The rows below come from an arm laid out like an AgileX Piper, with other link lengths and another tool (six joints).
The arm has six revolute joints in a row. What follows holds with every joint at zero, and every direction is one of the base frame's.
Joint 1 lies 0.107 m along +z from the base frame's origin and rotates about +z.
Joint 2 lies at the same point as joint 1 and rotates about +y.
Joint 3 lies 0.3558 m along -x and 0.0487 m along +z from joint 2 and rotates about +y.
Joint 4 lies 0.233 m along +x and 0.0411 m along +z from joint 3 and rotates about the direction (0.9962, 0, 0.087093).
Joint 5 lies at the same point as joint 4 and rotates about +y.
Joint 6 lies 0.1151 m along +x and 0.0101 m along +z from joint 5 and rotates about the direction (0.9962, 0, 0.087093).
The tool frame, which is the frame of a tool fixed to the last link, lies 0.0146 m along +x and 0.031 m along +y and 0.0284 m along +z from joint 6; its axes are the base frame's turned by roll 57.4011, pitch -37.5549 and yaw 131.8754 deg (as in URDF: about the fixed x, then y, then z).
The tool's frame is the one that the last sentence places.
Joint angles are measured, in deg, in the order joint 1, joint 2, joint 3, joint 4, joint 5, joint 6. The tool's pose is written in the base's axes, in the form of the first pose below.
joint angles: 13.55 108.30 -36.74 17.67 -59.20 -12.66
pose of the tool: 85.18 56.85 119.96 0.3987 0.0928 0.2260
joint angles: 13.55 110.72 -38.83 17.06 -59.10 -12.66
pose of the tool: 85.35 57.80 119.91 0.4103 0.0971 0.2174
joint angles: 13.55 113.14 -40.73 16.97 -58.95 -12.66
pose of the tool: 86.02 58.27 119.51 0.4213 0.1000 0.2072
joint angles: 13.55 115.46 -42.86 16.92 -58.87 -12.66
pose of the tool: 86.29 58.47 119.36 0.4325 0.1028 0.1985
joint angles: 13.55 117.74 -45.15 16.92 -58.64 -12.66
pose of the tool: 86.55 58.56 119.26 0.4440 0.1057 0.1899
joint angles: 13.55 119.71 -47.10 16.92 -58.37 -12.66
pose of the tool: 86.89 58.69 119.13 0.4536 0.1080 0.1819
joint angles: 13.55 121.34 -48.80 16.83 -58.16 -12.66
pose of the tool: 87.02 58.85 119.12 0.4616 0.1102 0.1753
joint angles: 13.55 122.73 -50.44 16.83 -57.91 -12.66
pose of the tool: 87.05 58.82 119.19 0.4690 0.1121 0.1703
